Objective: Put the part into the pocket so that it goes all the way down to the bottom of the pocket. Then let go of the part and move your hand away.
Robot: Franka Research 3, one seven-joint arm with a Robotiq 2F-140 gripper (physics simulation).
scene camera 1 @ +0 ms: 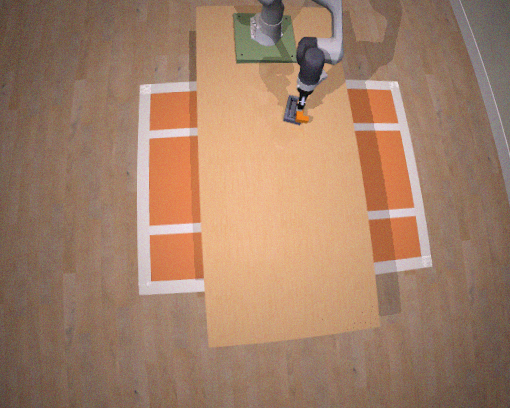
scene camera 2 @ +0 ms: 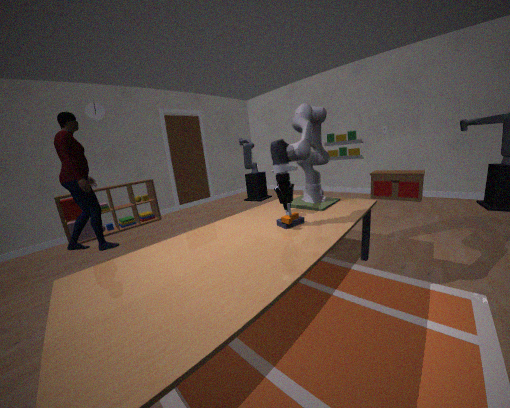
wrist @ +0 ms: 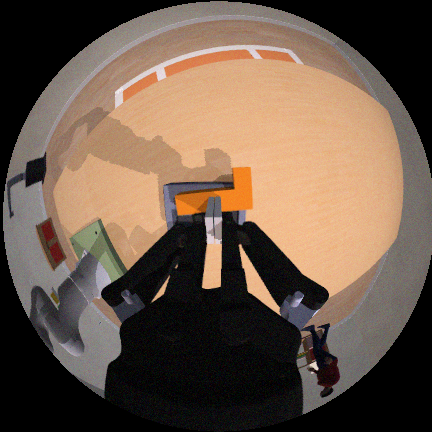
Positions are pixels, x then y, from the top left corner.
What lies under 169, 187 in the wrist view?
A pocket block.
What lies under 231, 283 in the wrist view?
My gripper.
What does my gripper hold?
An orange L-shaped part.
